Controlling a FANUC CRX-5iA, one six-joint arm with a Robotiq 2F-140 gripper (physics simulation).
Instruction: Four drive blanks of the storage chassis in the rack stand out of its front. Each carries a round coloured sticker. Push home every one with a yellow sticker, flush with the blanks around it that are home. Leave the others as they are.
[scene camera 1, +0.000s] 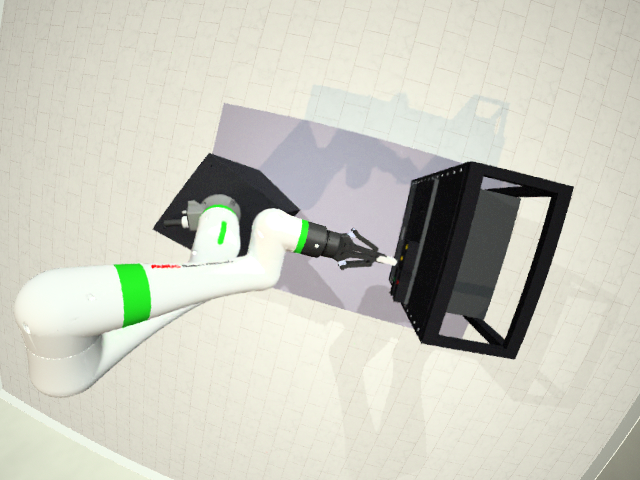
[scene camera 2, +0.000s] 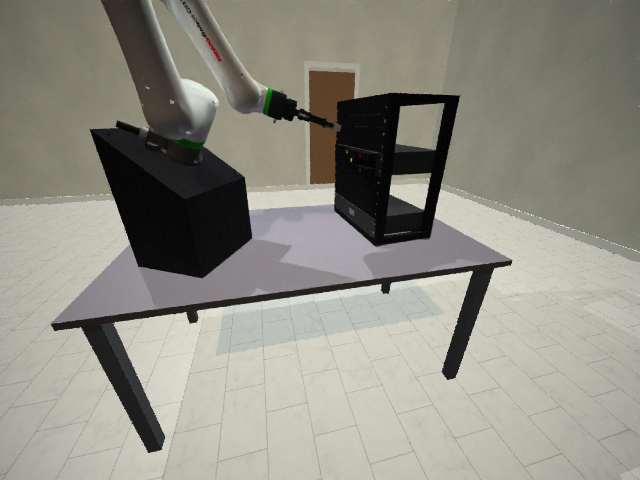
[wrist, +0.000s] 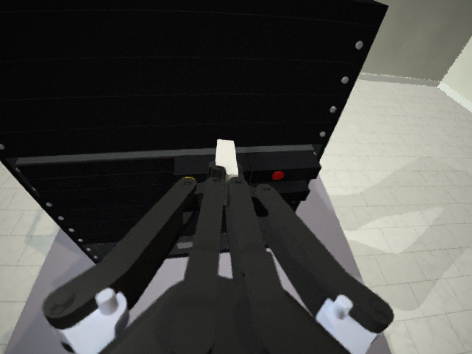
My gripper (scene camera 1: 394, 261): 0.78 m from the lens. A black rack (scene camera 1: 454, 236) is 0.69 m from the lens.
